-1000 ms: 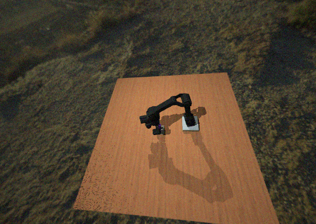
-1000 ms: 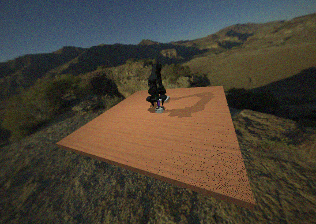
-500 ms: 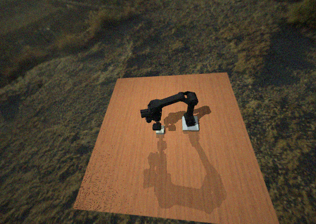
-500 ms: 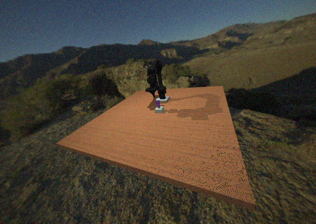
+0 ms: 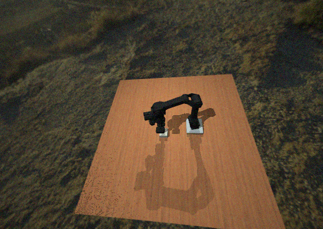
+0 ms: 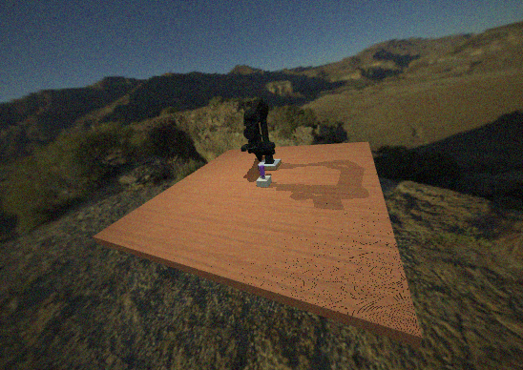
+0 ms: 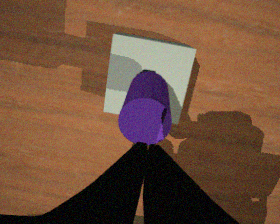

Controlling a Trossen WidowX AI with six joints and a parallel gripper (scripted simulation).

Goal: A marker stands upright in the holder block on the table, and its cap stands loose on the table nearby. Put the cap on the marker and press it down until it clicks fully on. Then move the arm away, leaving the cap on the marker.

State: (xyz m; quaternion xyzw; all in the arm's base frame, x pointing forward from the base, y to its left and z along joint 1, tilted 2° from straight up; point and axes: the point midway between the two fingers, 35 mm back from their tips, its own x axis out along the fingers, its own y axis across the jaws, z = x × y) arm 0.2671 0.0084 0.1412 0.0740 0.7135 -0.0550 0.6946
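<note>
Now: the purple cap 60 mm below my gripper tip. Round my gripper tip: holder block (130 mm below).
</note>
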